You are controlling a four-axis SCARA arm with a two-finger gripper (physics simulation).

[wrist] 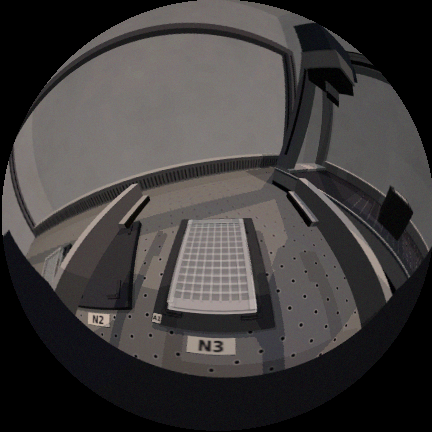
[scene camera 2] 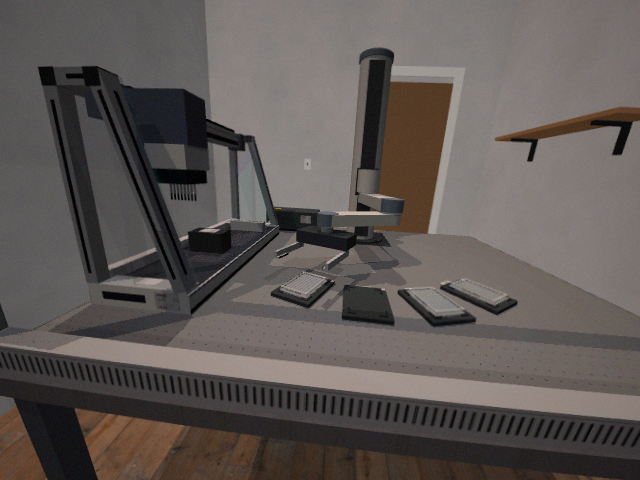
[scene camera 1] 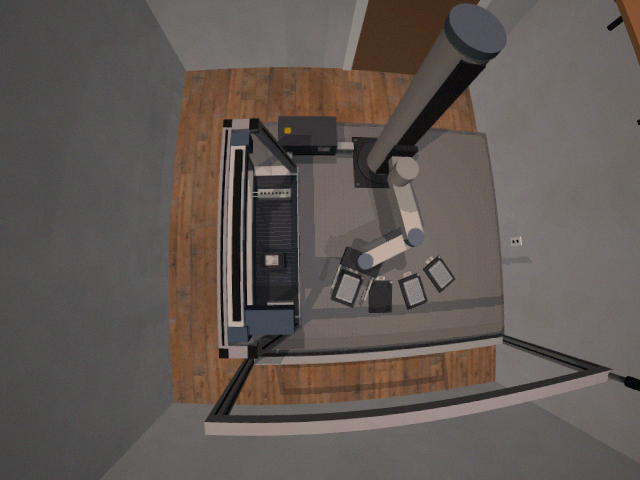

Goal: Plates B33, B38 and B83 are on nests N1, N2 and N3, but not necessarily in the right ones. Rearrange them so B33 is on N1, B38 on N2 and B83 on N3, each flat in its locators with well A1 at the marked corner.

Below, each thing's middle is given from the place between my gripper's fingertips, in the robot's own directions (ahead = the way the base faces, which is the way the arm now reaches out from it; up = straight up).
Labels:
Right now the nest N3 [wrist: 192, 321] is 20 mm behind my hand, 10 mm to the left of it and 90 mm below it. From my hand the other things lie so: nest N2 [scene camera 2: 368, 303] (30 mm ahead, 190 mm to the left, 90 mm below); dark control box [scene camera 1: 308, 132] (820 mm behind, 180 mm to the right, 40 mm below); pipetting machine deck [scene camera 1: 276, 227] (320 mm behind, 340 mm to the right, 70 mm below).

